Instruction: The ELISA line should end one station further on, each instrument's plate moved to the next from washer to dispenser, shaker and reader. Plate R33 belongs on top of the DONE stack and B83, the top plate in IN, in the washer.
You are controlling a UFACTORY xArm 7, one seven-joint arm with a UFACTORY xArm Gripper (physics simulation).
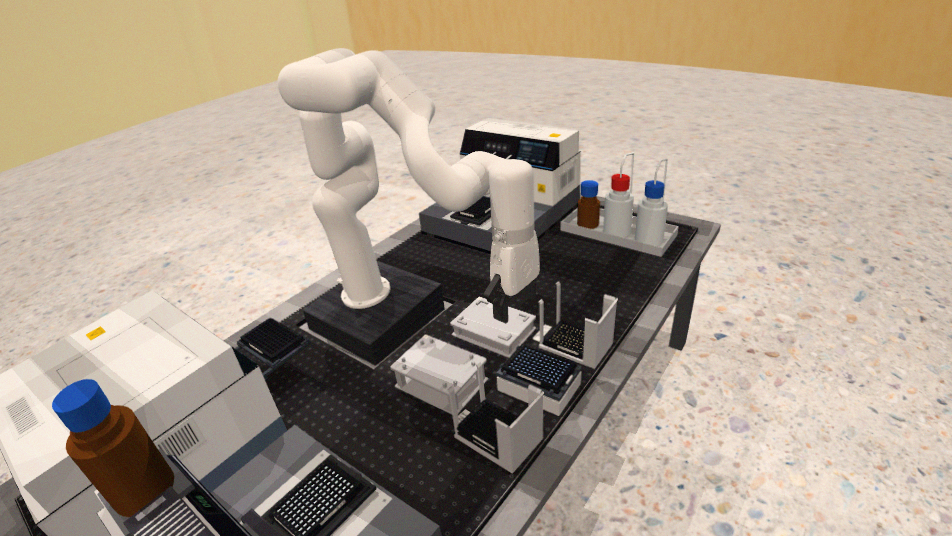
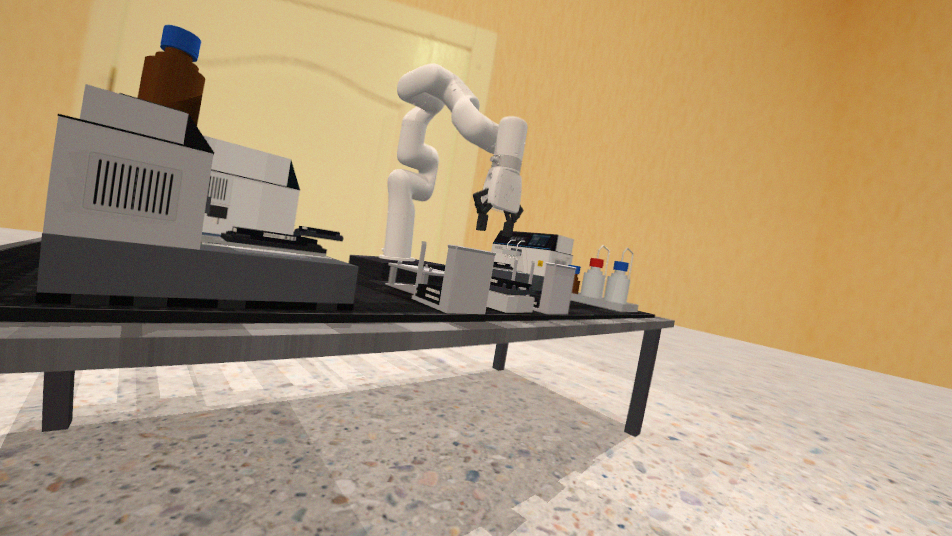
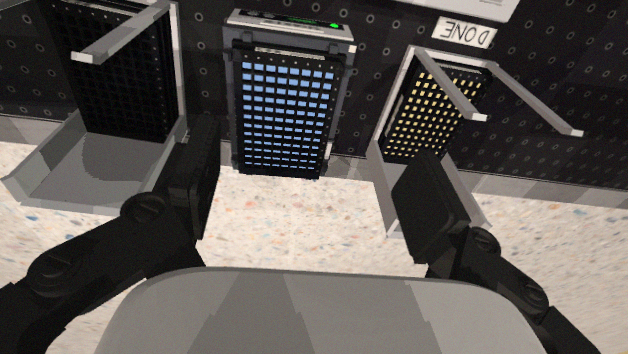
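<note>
My gripper is open and empty, high above the table. A plate with blue wells sits on the shaker. A yellow-well plate lies in the DONE rack. Dark plates are stacked in the other rack, presumably IN. A black plate rests on the left instrument's extended tray. A white-well plate lies on the front instrument. Another dark plate lies on the back instrument. Plate names are unreadable.
A low white block is below the gripper, beside a raised white platform with corner posts. Upright rack posts stick up. A tray holds three bottles at the back right. A brown bottle stands on the front instrument.
</note>
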